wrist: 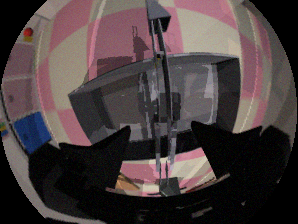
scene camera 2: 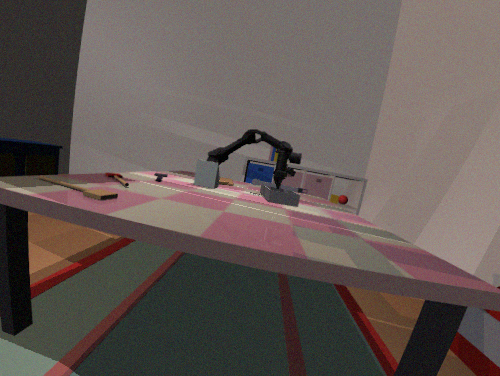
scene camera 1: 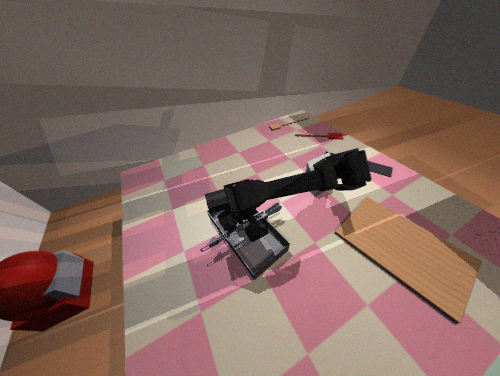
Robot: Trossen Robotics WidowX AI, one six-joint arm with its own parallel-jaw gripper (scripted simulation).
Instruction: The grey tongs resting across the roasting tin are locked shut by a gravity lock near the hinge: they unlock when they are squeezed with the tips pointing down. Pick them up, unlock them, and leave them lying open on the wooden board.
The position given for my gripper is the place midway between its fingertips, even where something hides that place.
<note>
My gripper (scene camera 1: 247,226) is open and holds nothing. Further things: a roasting tin (wrist: 124,96) and a wooden board (scene camera 1: 443,275).
My gripper also shows in the wrist view (wrist: 161,126).
</note>
